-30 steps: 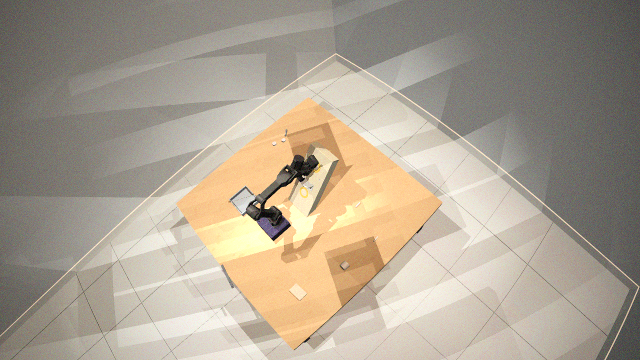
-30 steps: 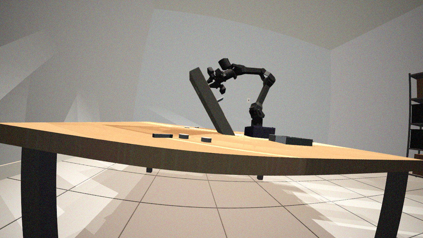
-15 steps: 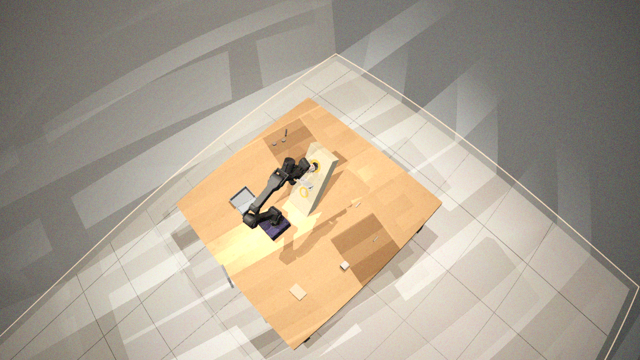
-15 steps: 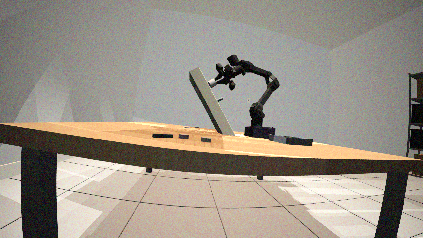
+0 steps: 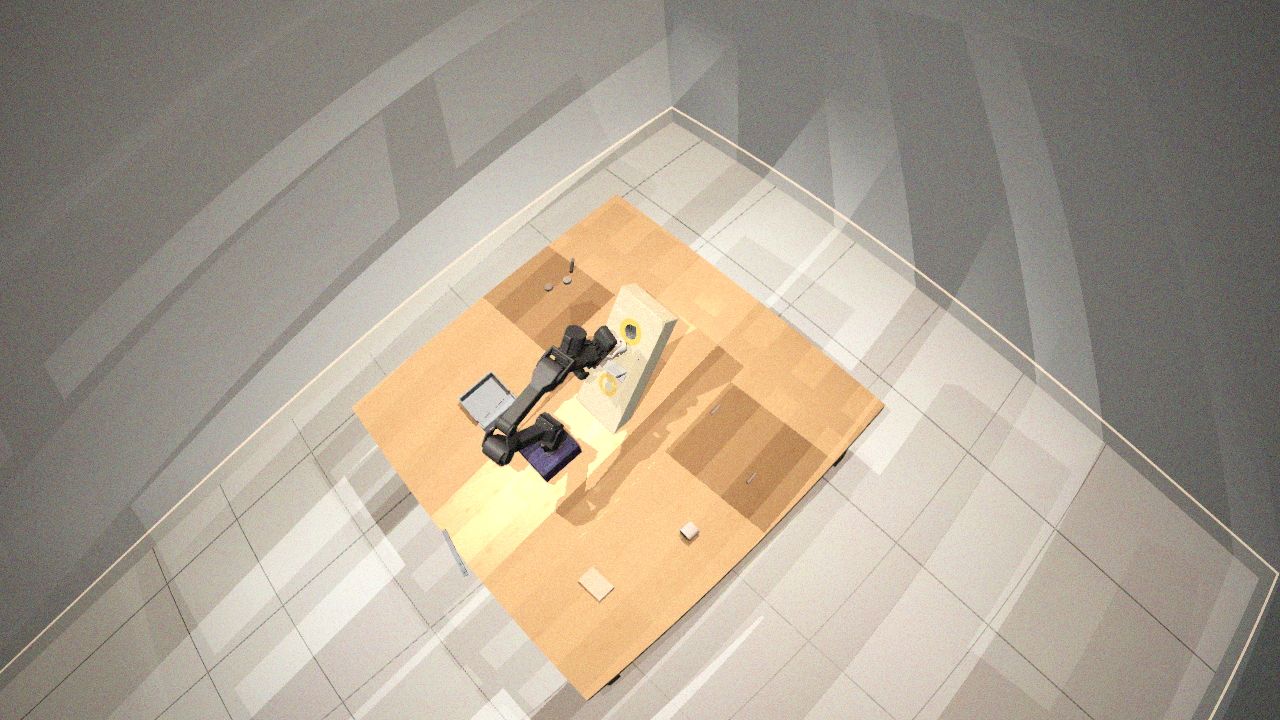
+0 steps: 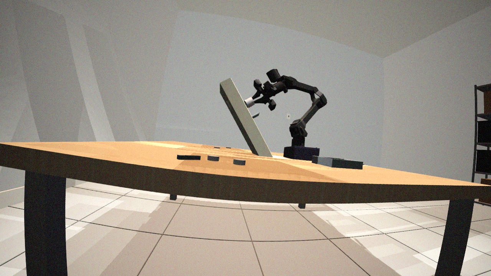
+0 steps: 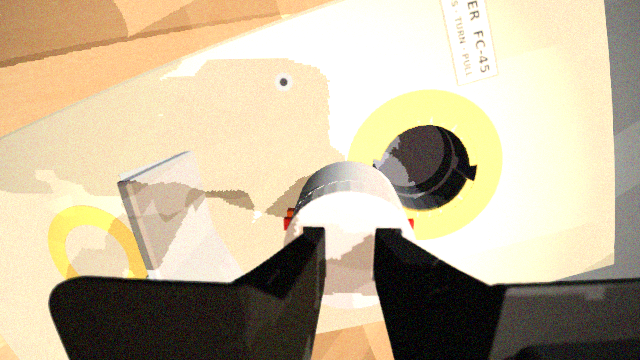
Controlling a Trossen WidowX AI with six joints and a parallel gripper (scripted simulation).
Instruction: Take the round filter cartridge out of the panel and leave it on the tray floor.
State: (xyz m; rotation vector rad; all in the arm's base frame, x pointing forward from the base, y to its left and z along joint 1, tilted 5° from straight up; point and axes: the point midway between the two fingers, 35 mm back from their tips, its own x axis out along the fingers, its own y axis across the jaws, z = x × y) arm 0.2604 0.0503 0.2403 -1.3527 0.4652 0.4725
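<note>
Now: gripper tip 1 cm short of the white round cartridge and 1 cm above it. The rest, counted from my gripper tip: grey tray 38 cm behind, 27 cm below, 24 cm to the left; white card 46 cm to the right, 44 cm behind, 27 cm below; short bar 52 cm to the left, 27 cm below, 15 cm ahead.
</note>
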